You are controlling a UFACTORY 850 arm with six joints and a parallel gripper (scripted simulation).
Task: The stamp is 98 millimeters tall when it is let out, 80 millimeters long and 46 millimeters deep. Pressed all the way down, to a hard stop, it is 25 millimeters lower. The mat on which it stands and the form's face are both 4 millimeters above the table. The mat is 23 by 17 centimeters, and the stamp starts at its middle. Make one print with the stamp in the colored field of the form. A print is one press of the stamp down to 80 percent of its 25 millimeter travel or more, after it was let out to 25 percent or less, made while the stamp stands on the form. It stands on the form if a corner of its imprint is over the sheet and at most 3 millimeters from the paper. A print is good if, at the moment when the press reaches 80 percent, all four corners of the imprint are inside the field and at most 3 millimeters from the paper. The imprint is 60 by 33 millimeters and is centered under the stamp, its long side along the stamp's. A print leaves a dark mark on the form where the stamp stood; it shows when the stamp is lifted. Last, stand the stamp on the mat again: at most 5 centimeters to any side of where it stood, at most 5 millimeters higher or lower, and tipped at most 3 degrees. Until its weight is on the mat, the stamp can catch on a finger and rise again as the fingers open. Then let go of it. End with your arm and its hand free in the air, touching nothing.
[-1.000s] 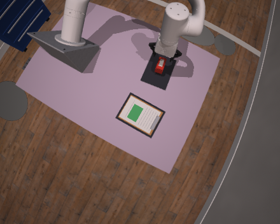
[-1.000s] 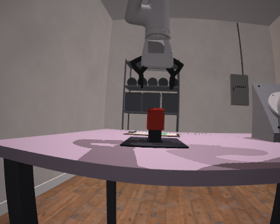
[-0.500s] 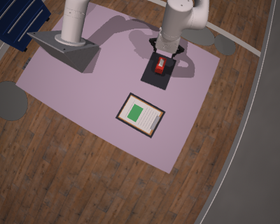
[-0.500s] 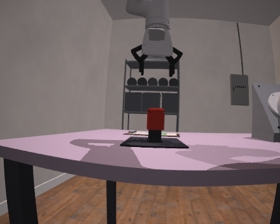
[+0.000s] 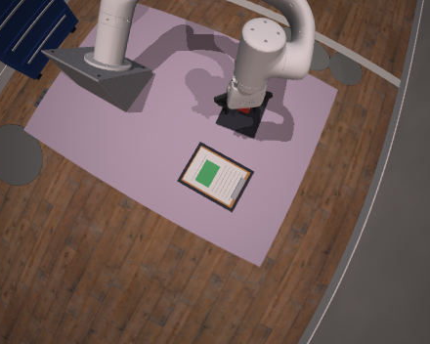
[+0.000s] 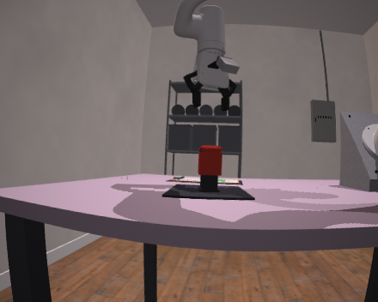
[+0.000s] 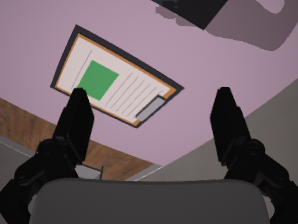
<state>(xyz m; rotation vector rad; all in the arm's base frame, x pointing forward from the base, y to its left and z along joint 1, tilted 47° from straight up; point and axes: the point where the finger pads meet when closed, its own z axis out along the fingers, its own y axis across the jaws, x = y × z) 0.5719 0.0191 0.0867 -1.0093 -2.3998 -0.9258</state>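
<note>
Now: the red stamp 20 mm behind my hand, 110 mm to the left of it and 170 mm below it. Also, from my hand: dark mat: 20 mm behind, 110 mm to the left, 220 mm below; then form: 60 mm ahead, 200 mm to the right, 220 mm below.
</note>
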